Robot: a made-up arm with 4 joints.
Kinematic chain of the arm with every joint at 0, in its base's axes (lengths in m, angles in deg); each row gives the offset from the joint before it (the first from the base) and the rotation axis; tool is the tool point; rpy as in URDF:
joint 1: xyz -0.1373 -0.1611 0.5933 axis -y
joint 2: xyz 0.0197 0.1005 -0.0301 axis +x
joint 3: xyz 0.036 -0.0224 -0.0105 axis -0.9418 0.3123 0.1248
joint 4: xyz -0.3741 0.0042 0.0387 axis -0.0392 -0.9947 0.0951
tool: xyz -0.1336 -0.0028 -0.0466 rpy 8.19 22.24 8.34
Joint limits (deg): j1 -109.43..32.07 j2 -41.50..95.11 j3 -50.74..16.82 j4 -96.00..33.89
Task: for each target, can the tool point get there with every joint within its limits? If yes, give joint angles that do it. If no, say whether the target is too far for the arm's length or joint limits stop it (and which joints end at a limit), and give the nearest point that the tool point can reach.
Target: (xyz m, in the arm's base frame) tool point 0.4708 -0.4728 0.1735
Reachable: no: too far | nearest point 0.1067 -0.1553 0.8621 | short by 0.841 m
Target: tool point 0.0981 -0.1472 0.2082
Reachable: no: joint limits stop it (at a limit: joint 1, joint 2, joint 3, joint 4) | nearest point -0.3256 -0.0729 0.2100 | short by 0.430 m
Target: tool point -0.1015 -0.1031 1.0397
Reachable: yes | joints -91.21 24.48 -10.94 -48.66
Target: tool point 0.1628 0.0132 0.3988
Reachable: no: joint limits stop it (at a limit: joint 1, joint 3, joint 4) | nearest point 0.1264 -0.0232 0.8552 | short by 0.459 m
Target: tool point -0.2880 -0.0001 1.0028
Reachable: yes | joints -78.87 68.62 -5.85 16.99
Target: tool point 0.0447 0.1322 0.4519
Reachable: no: joint limits stop it (at a limit: joint 1, joint 3, joint 4) | nearest point 0.0912 0.0590 0.8676 | short by 0.425 m
